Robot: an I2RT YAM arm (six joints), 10 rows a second.
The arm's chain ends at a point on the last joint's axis. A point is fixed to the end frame.
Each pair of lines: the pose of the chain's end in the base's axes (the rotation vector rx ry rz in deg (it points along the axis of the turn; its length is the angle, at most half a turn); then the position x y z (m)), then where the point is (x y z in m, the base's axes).
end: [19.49 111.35 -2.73 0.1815 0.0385 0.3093]
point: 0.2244 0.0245 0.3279
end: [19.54 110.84 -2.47 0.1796 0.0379 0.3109]
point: 0.2223 0.0239 0.3299
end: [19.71 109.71 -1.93 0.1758 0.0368 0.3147]
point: 0.2181 0.0227 0.3345
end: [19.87 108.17 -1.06 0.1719 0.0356 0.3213]
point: 0.2137 0.0214 0.3421
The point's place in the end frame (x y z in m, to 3 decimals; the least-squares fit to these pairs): -0.035 0.000 0.034
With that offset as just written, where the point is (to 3 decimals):
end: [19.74 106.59 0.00 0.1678 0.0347 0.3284]
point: 0.209 0.021 0.350
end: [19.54 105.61 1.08 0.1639 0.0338 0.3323]
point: 0.205 0.020 0.355
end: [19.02 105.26 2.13 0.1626 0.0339 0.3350]
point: 0.204 0.020 0.358
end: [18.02 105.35 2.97 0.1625 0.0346 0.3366]
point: 0.204 0.022 0.360
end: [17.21 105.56 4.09 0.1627 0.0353 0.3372]
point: 0.204 0.023 0.360
